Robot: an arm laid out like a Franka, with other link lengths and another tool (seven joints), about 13 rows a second.
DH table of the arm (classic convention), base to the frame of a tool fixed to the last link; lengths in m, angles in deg. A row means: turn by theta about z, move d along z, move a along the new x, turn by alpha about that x. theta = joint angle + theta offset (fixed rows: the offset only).
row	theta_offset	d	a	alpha
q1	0	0.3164	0	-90
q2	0	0	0	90
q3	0	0.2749	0.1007	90
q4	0	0	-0.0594	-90
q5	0	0.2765	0	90
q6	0	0	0.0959	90
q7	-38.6	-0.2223	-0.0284	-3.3
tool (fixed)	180	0.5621	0	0
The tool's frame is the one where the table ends.
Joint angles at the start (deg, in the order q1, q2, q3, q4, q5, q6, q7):
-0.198 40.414 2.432 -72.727 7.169 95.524 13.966
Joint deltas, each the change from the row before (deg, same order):
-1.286 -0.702 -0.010 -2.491 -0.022 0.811 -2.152
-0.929 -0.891 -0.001 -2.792 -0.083 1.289 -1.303
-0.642 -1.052 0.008 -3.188 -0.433 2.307 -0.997
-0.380 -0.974 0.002 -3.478 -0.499 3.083 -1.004
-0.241 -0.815 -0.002 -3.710 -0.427 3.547 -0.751
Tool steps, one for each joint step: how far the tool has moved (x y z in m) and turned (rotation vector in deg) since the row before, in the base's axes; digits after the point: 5 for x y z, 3 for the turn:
-0.00780 -0.01213 -0.00564 0.559 0.674 0.691
-0.00739 -0.00892 -0.00524 0.244 0.432 0.223
-0.00414 -0.00843 -0.00597 -0.223 -0.292 0.280
-0.00255 -0.00675 -0.00810 -0.332 -0.685 0.529
-0.00313 -0.00519 -0.01031 -0.375 -0.713 0.395

